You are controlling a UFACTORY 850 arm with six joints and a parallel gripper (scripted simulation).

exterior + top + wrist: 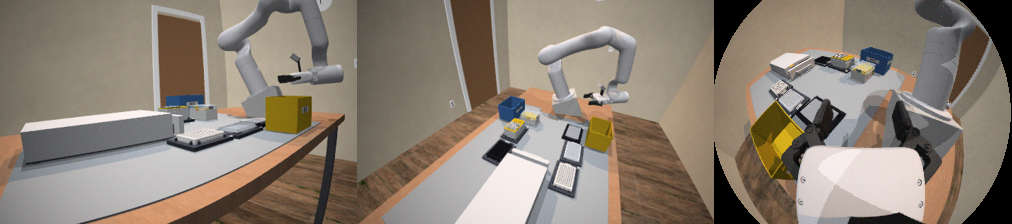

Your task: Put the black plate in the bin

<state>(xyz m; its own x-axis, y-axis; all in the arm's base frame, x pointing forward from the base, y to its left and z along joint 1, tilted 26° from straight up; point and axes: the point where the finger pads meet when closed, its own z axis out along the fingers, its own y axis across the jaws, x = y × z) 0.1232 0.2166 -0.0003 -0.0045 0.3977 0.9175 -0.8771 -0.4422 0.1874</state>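
My hand is 530 mm short of the black plate, 390 mm to the left of it and 180 mm above it. Round my hand: white plate: 530 mm ahead, 10 mm to the right, 180 mm below; yellow-topped tip box: 340 mm ahead, 400 mm to the right, 140 mm below; yellow waste bin W1: 180 mm ahead, 120 mm to the left, 160 mm below.
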